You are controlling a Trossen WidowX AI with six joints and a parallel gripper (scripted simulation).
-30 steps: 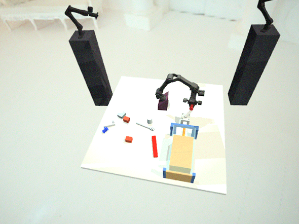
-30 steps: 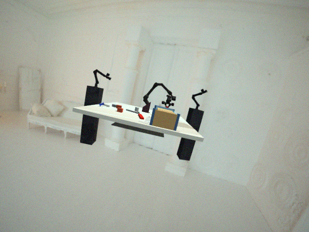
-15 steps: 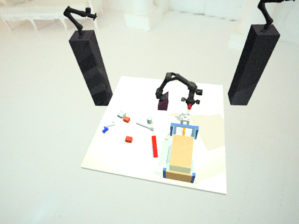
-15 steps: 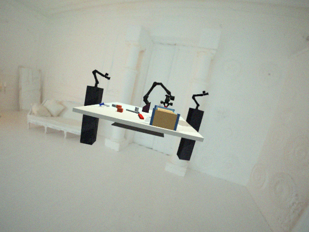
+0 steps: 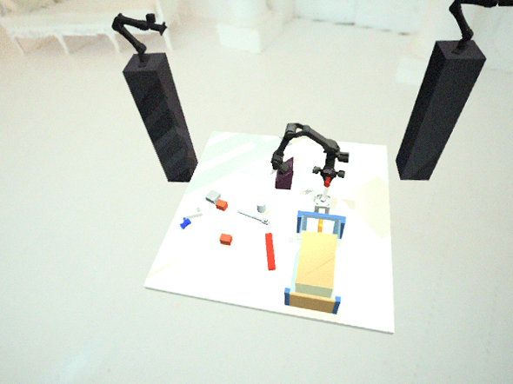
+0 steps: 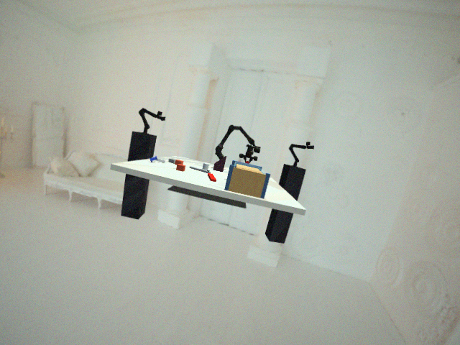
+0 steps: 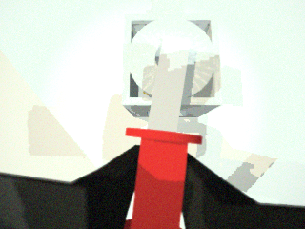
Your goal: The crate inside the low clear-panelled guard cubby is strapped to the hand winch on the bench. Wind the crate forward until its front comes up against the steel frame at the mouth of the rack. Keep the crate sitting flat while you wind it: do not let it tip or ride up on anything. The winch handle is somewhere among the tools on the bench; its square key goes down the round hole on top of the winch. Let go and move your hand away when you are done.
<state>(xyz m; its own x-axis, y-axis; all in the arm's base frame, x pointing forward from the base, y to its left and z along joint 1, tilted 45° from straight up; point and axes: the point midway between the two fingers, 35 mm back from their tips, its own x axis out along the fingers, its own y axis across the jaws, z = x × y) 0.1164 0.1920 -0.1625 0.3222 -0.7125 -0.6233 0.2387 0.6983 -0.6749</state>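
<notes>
Now: gripper tip 3 cm above the red-knobbed winch handle, 2 cm short of it and 1 cm to the left of it. The rest, counted from my gripper tip: red grip (1 cm behind); then hand winch (10 cm below, 7 cm ahead, 3 cm to the right); then blue steel frame (24 cm ahead, 4 cm to the right, 3 cm below).
</notes>
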